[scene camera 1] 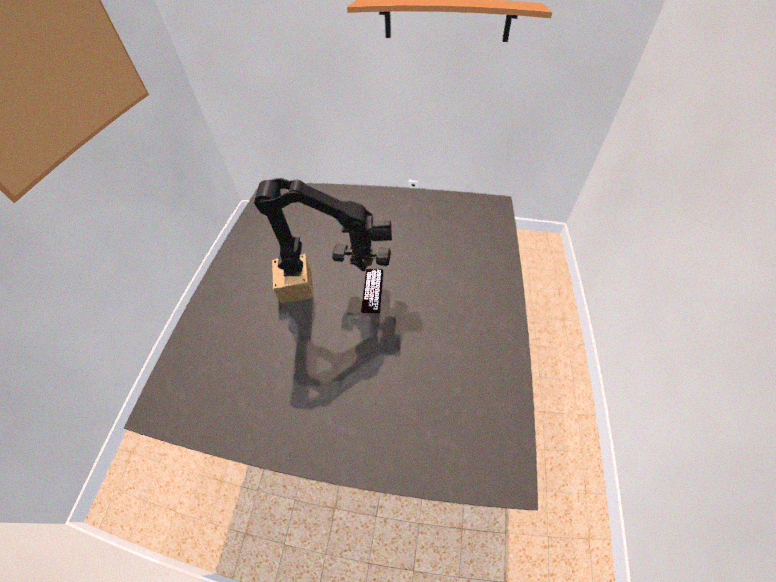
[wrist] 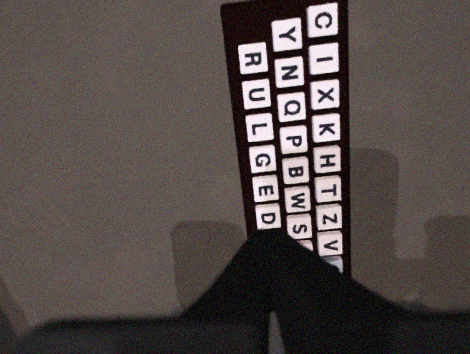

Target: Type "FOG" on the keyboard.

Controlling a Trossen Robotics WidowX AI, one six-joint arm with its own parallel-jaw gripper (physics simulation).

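Frame: origin at the arm's base, x ahead, y left, z up, level; metres.
Where they show: gripper, fingertip midpoint: (scene camera 1: 364, 270) (wrist: 266, 241); arm's base at its link origin: (scene camera 1: 293, 268).
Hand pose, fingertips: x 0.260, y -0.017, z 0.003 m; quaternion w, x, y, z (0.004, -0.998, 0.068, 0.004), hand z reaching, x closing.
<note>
Each offset is from my fingertips to the top centre of the thing. Level surfaces: height alone.
The dark keyboard {0.023 m ahead, 0.013 m right, 0.088 m down} (scene camera 1: 371, 290) (wrist: 239, 100) with white letter keys lies on the dark table top. In the wrist view its letters are turned sideways. The G key {0.005 m ahead, 0.001 m left, 0.088 m down} (wrist: 262, 160) shows in the left column, between the L key {0.006 m ahead, 0.020 m left, 0.088 m down} (wrist: 259, 128) and the E key {0.005 m ahead, 0.017 m right, 0.088 m down} (wrist: 265, 189). The D key {0.004 m ahead, 0.035 m right, 0.088 m down} (wrist: 268, 216) is just above the fingertips in the picture. No F or O key can be made out; the lower end of the keyboard is hidden behind the fingers. My gripper (scene camera 1: 361, 265) (wrist: 266, 241) is shut and empty, pointing down above the keyboard, apart from the keys.
The arm stands on a wooden block (scene camera 1: 293, 288) to the left of the keyboard. The dark table top {0.106 m down} (scene camera 1: 438, 388) bears both. A wooden shelf (scene camera 1: 449, 8) is on the back wall, and a brown board (scene camera 1: 62, 87) is at the upper left. Shadows of the arm fall around the keyboard.
</note>
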